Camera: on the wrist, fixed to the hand. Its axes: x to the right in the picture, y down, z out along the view.
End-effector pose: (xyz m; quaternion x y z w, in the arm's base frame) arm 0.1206 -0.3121 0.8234 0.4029 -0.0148 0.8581 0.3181
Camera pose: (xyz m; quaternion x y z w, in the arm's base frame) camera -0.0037 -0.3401 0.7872 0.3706 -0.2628 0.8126 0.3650
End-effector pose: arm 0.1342 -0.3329 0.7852 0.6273 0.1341 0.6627 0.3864
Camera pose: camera 0.0124 -0.3447 0.8359 0.5643 -0.0864 0.6476 0.5046
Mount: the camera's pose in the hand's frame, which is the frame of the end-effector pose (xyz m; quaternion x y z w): 0.0184 0.0833 -0.1013 -0.2426 -0.0688 0.0457 0.9666
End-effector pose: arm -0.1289 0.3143 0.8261 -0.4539 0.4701 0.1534 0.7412
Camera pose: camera -0.2305 0.2729 0.7519 -0.5865 0.3869 0.3274 0.6317
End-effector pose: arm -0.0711 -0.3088 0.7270 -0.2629 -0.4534 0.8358 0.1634
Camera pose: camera -0.0293 -0.2759 0.6057 -0.2570 -0.6403 0.7235 0.0248
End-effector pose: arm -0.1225 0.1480 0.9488 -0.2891 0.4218 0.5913 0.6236
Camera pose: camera -0.2239 0.0812 0.8960 -0.3708 0.2346 0.7223 0.5346
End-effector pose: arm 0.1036 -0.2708 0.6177 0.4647 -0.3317 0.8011 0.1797
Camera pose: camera -0.0187 -0.2600 0.5680 0.4455 -0.5486 0.6701 0.2270
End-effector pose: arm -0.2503 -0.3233 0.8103 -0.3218 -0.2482 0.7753 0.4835
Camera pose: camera -0.2306 -0.3332 0.6797 -0.3863 -0.4466 0.7334 0.3368
